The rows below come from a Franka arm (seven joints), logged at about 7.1 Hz.
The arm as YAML. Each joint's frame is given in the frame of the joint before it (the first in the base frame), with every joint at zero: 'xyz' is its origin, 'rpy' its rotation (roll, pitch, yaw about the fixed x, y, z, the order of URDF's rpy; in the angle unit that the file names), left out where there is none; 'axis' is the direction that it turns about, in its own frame. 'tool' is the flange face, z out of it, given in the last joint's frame.
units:
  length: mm
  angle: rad
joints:
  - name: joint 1
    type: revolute
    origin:
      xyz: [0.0, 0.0, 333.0]
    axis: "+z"
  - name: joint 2
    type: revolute
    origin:
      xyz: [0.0, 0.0, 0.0]
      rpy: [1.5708, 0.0, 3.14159]
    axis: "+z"
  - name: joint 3
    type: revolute
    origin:
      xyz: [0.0, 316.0, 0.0]
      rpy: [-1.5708, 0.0, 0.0]
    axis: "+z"
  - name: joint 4
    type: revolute
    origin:
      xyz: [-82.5, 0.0, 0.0]
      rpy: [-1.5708, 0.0, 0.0]
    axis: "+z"
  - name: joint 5
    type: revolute
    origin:
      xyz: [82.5, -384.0, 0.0]
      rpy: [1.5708, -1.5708, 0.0]
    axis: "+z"
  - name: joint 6
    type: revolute
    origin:
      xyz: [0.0, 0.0, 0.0]
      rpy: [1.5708, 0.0, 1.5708]
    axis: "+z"
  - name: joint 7
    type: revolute
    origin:
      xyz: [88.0, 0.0, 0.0]
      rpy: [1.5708, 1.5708, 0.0]
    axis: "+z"
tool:
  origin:
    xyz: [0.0, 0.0, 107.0]
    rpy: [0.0, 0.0, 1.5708]
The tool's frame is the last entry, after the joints.
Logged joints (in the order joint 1, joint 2, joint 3, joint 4, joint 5, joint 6, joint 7), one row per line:
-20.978 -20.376 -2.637 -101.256 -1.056 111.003 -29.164
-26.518 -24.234 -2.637 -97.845 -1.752 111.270 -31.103
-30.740 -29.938 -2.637 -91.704 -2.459 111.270 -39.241
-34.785 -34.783 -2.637 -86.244 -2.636 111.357 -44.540
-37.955 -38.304 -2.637 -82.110 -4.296 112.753 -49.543
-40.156 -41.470 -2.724 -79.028 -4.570 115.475 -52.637
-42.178 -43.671 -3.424 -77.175 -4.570 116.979 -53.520
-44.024 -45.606 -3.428 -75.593 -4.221 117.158 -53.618
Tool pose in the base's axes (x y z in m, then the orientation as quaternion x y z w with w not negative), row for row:
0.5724 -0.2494 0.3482 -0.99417 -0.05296 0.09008 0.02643
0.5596 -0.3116 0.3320 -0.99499 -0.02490 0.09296 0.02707
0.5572 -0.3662 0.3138 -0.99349 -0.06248 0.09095 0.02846
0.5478 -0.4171 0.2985 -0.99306 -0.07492 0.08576 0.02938
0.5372 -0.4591 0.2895 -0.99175 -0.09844 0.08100 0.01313
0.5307 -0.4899 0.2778 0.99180 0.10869 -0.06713 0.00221
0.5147 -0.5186 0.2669 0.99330 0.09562 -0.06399 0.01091
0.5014 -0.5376 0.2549 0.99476 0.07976 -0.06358 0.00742
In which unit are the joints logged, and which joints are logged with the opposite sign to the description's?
The joints are logged in degrees. Opposite sign: joint 2.
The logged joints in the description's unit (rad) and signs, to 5 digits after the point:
-0.36614 0.35563 -0.04602 -1.76725 -0.01843 1.93737 -0.50901
-0.46283 0.42296 -0.04602 -1.70772 -0.03058 1.94203 -0.54285
-0.53651 0.52252 -0.04602 -1.60054 -0.04292 1.94203 -0.68488
-0.60711 0.60708 -0.04602 -1.50524 -0.04601 1.94355 -0.77737
-0.66244 0.66853 -0.04602 -1.43309 -0.07498 1.96791 -0.86469
-0.70085 0.72379 -0.04754 -1.37930 -0.07976 2.01542 -0.91869
-0.73614 0.76220 -0.05976 -1.34696 -0.07976 2.04167 -0.93410
-0.76836 0.79597 -0.05983 -1.31935 -0.07367 2.04479 -0.93581

